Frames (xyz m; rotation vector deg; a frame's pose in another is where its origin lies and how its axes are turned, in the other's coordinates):
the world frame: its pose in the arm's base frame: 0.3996 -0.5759 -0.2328 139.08 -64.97 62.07
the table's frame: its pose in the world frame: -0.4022 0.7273 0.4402 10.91 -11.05 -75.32
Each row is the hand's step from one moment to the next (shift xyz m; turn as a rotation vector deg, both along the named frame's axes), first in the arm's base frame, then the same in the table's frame.
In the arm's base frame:
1: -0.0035 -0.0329 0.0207 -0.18 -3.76 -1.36
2: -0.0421 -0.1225 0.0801 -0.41 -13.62 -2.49
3: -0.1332 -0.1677 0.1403 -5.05 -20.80 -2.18
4: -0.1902 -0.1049 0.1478 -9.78 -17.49 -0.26
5: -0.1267 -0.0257 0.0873 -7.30 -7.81 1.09
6: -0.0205 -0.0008 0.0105 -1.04 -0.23 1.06
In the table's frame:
1: -0.0145 0.0353 -0.0083 -2.32 2.31 2.30
2: -0.0775 0.1229 -0.0456 -7.65 9.63 6.37
3: -0.1625 0.1571 -0.1203 -15.02 13.97 6.49
4: -0.1775 0.0906 -0.1713 -16.91 10.61 1.78
5: -0.0989 0.0194 -0.1191 -9.73 4.31 -1.47
6: -0.0152 -0.0013 -0.0173 -0.74 0.34 -1.26

